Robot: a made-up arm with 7 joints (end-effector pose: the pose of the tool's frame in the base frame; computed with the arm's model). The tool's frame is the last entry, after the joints.
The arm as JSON. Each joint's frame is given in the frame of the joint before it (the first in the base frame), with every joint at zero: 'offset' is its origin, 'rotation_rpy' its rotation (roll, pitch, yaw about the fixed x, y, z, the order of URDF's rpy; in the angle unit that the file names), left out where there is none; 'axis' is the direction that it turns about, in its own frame. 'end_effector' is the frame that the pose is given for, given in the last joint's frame.
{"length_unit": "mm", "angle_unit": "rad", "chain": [
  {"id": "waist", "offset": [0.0, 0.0, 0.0], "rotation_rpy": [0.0, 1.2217, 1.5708], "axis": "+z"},
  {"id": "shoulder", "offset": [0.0, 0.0, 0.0], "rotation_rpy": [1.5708, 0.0, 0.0], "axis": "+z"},
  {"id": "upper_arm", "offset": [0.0, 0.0, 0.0], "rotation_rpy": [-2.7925, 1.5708, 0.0], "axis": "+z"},
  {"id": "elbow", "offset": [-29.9, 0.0, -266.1], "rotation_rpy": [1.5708, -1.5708, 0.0], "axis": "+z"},
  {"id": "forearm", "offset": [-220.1, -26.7, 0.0], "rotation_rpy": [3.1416, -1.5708, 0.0], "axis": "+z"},
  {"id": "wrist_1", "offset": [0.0, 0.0, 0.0], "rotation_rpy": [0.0, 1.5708, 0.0], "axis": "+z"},
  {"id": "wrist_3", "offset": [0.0, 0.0, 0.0], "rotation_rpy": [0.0, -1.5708, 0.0], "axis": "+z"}
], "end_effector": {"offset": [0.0, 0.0, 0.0], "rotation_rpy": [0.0, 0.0, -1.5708]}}
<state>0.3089 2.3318 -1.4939 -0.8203 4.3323 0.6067 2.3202</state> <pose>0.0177 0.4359 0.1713 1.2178 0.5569 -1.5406</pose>
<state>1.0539 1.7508 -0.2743 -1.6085 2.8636 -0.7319 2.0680</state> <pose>0.0195 0.3440 -0.1586 0.7110 1.2210 -2.3995</pose>
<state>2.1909 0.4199 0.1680 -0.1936 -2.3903 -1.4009 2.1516</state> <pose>-0.4215 -0.0443 0.2448 -0.7171 2.2523 1.5582</pose>
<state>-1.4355 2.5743 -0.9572 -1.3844 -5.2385 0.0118 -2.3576</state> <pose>-0.0271 0.3120 0.2667 2.5204 0.8982 -1.1338</pose>
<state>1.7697 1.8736 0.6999 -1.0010 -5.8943 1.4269 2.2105</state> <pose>0.0778 0.4469 -0.0208 2.0807 -0.9911 1.2970</pose>
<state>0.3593 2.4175 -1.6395 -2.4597 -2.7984 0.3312 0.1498</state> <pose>-0.0517 0.2117 -0.0302 0.0420 0.5099 2.2694</pose>
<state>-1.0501 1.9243 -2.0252 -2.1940 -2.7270 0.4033 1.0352</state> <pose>0.1252 0.2139 -0.1193 -0.8963 0.8058 2.4059</pose>
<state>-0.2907 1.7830 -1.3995 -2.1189 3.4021 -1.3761 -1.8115</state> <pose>0.1095 0.2109 -0.1660 0.9977 -0.1429 0.0577</pose>
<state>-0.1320 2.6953 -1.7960 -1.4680 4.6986 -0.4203 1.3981</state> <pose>-0.0610 0.3551 0.1736 0.4316 1.2489 -1.1092</pose>
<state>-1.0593 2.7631 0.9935 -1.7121 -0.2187 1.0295 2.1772</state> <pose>-0.2254 -0.0816 0.2725 0.2668 2.2479 0.3880</pose>
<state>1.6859 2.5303 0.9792 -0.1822 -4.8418 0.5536 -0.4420</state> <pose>0.3041 0.3762 0.0735 1.3515 -0.2198 -0.1634</pose>
